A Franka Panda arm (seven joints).
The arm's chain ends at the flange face. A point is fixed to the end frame.
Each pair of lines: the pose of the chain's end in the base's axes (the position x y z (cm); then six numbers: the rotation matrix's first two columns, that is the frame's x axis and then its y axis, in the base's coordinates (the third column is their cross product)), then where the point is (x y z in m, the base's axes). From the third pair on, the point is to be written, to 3 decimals.
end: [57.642 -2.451 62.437 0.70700 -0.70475 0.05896 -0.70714 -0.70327 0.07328]
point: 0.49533 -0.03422 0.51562
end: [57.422 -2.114 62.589 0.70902 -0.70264 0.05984 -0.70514 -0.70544 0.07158]
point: 0.49336 -0.03103 0.51699
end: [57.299 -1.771 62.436 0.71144 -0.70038 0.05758 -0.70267 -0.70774 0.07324]
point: 0.492 -0.028 0.516
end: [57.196 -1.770 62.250 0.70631 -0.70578 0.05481 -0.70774 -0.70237 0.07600]
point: 0.490 -0.027 0.514
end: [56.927 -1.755 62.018 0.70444 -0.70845 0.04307 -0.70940 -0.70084 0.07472]
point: 0.487 -0.026 0.512
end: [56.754 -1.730 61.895 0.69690 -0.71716 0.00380 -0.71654 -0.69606 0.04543]
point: 0.484 -0.019 0.511
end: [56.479 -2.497 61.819 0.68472 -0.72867 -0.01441 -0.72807 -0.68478 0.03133]
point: 0.481 -0.023 0.511
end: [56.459 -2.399 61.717 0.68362 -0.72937 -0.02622 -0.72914 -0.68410 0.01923]
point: 0.481 -0.020 0.510
